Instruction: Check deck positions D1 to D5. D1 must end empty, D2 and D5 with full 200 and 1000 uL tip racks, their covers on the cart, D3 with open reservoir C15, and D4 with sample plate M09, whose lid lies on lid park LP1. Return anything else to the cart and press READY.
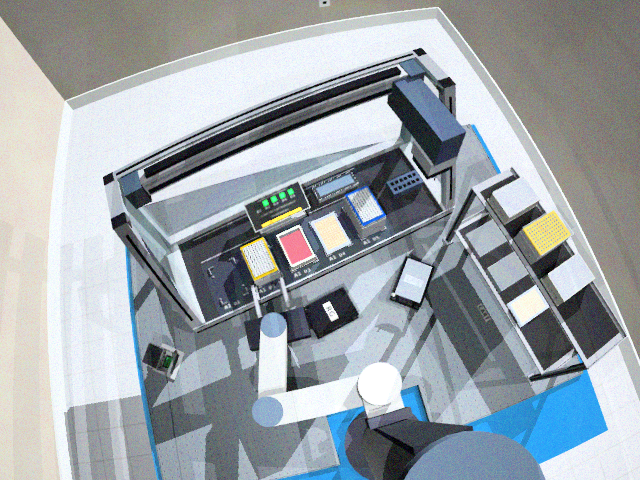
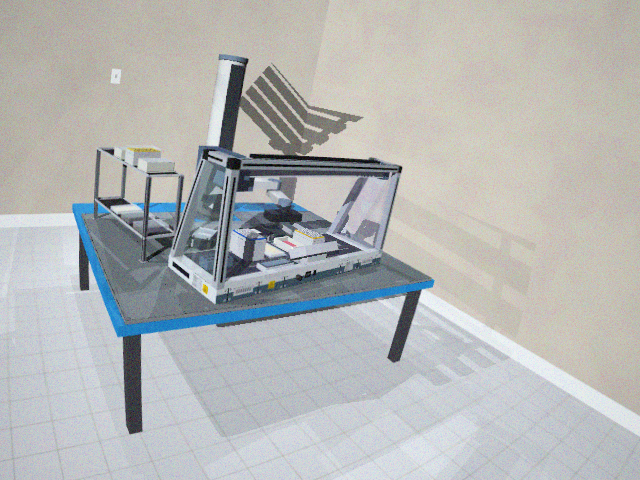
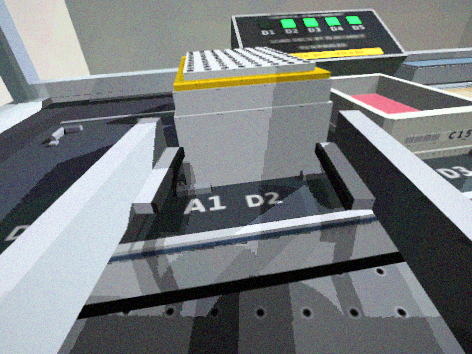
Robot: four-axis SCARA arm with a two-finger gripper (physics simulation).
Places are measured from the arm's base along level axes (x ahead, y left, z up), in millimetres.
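Pixels of known places: gripper, fingertip midpoint: (image 1: 267, 282) (image 3: 248, 133).
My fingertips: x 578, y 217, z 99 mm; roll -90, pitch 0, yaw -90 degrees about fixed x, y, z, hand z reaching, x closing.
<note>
Ahead of a thing's pixels: the offset from my fingertips to its top centre. "spot": to the spot under its first point.
My gripper (image 1: 268, 284) (image 3: 248, 133) is shut to a wide gap, with nothing between its fingers. It points at the front of D2, short of the yellow-rimmed tip rack @(77 mm ahead, 8 mm left, 27 mm up) (image 1: 260, 256) (image 2: 309, 235) (image 3: 252, 145) standing there. D1, to its left, bears no labware. The open reservoir C15 @(99 mm ahead, 114 mm right, 7 mm down) (image 1: 296, 246) (image 3: 382, 102), with red liquid, is at D3. A cream-topped plate @(122 mm ahead, 236 mm right, 24 mm down) (image 1: 330, 233) is at D4. A blue-rimmed tip rack (image 1: 366, 205) (image 2: 249, 245) is at D5. A pale flat piece @(110 mm back, 445 mm right, 28 mm down) (image 1: 413, 277) lies on a black stand; its label is unreadable. The panel @(spot: 241 mm ahead, 88 mm right, 32 mm up) (image 1: 276, 204) shows D1 dark and D2 to D5 green.
The cart @(256 mm back, 754 mm right, 270 mm up) (image 1: 605, 350) (image 2: 146, 217) at the right holds a yellow rack @(192 mm back, 741 mm right, 334 mm up) (image 1: 546, 232), pale boxes, flat grey pieces and a cream plate @(320 mm back, 767 mm right, 30 mm up) (image 1: 528, 304). A black block @(131 mm back, 165 mm right, 30 mm down) (image 1: 343, 305) stands right of my hand. A small box @(156 mm back, 401 mm left, 44 mm up) (image 1: 162, 359) with green stands far left. Frame posts surround the deck.
</note>
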